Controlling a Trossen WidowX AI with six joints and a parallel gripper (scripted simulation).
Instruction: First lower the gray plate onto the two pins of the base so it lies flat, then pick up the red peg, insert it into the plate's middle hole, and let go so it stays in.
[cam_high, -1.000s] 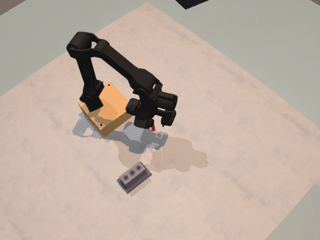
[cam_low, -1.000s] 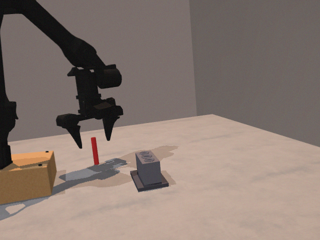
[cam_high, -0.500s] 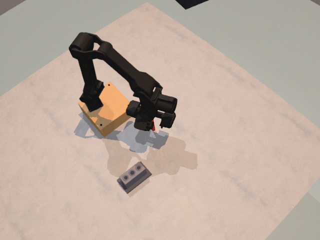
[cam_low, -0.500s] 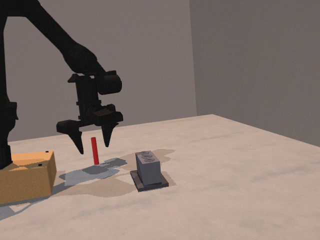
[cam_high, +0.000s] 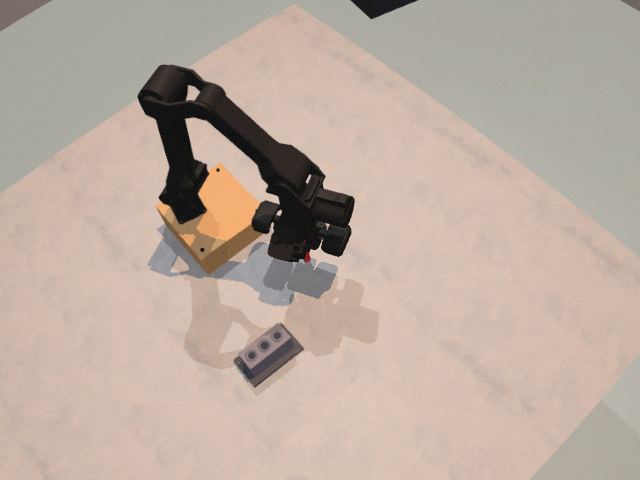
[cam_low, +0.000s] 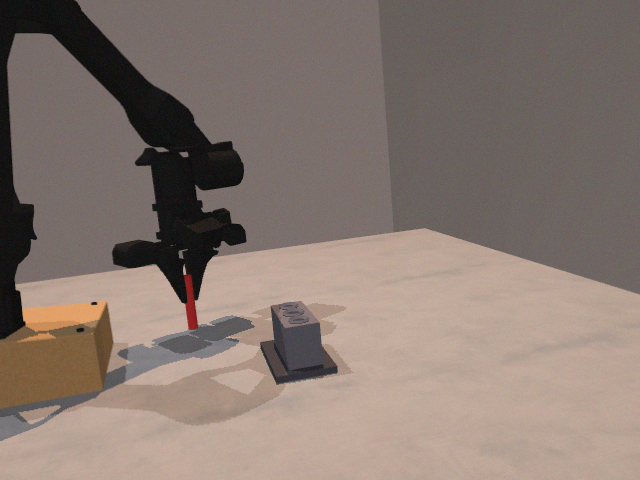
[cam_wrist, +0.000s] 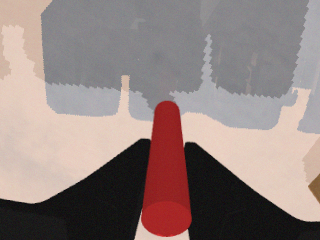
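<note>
Right now the gray plate is 17 cm to the right of my gripper tip and 15 cm ahead of it. Also, from my gripper tip: dark base: 17 cm to the right, 15 cm ahead, 3 cm below; then red peg: right at my gripper tip.
</note>
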